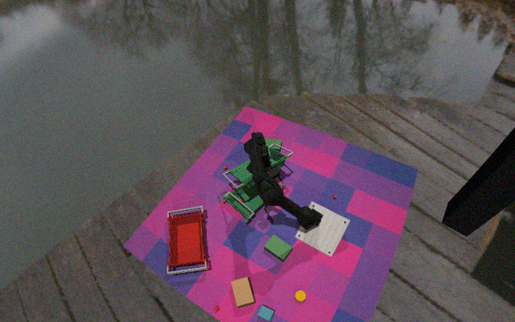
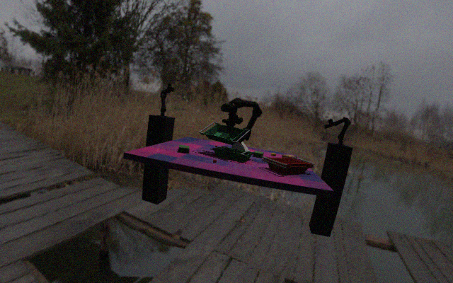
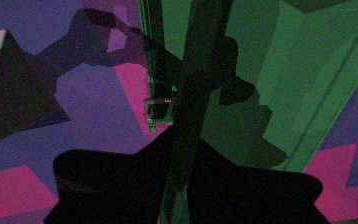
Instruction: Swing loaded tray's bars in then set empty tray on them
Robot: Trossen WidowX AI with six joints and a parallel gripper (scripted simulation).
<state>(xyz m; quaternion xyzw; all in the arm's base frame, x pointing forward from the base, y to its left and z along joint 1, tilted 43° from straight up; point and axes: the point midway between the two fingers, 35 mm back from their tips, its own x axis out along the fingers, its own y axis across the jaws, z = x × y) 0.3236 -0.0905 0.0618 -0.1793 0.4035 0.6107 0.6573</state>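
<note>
My gripper tip is 8 cm short of the green tray and 2 cm to the left of it. Round my gripper tip: yellow disc: 47 cm behind, 37 cm to the left, 18 cm below; tan block: 52 cm to the left, 24 cm behind, 16 cm below; teal block: 53 cm to the left, 39 cm behind, 17 cm below.
</note>
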